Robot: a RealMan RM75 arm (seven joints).
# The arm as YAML. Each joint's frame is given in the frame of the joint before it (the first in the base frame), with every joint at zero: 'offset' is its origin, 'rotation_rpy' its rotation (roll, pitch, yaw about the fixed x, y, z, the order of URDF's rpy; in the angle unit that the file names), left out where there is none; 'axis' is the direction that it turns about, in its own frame. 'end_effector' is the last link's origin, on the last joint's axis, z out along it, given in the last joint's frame.
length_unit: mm
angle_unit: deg
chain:
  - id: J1
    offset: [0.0, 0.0, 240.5]
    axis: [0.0, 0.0, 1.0]
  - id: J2
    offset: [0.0, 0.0, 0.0]
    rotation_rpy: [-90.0, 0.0, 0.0]
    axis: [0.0, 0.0, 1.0]
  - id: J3
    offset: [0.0, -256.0, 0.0]
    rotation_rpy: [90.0, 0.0, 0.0]
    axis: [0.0, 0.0, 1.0]
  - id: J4
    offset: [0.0, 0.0, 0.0]
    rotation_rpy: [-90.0, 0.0, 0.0]
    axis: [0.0, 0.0, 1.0]
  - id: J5
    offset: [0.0, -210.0, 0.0]
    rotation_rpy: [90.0, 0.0, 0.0]
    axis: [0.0, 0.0, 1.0]
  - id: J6
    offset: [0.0, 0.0, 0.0]
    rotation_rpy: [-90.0, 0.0, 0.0]
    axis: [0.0, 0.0, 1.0]
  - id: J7
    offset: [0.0, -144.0, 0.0]
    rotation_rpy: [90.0, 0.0, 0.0]
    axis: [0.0, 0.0, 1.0]
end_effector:
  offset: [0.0, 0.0, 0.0]
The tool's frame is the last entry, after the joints.
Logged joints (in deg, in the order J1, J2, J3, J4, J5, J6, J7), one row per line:
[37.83 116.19 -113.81 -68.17 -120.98 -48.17 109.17]
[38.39 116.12 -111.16 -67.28 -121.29 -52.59 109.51]
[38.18 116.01 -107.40 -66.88 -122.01 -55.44 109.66]
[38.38 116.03 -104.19 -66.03 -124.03 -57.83 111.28]
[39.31 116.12 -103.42 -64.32 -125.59 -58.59 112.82]
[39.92 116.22 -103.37 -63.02 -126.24 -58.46 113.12]
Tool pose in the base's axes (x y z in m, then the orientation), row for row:
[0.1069 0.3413 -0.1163 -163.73 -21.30 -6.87]
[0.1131 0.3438 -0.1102 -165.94 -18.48 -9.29]
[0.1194 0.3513 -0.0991 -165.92 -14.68 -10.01]
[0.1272 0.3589 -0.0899 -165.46 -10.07 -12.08]
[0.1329 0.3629 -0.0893 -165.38 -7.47 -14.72]
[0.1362 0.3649 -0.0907 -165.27 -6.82 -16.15]
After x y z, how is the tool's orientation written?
As a rotation vector, in degrees.
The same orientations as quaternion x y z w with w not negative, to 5 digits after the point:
[-0.98259 -0.12783 -0.04123 0.12834]
[-0.98616 -0.10982 -0.05521 0.11126]
[-0.98779 -0.08740 -0.05959 0.11434]
[-0.98831 -0.06015 -0.07216 0.12009]
[-0.98785 -0.04462 -0.08793 0.12012]
[-0.98722 -0.04074 -0.09647 0.12016]

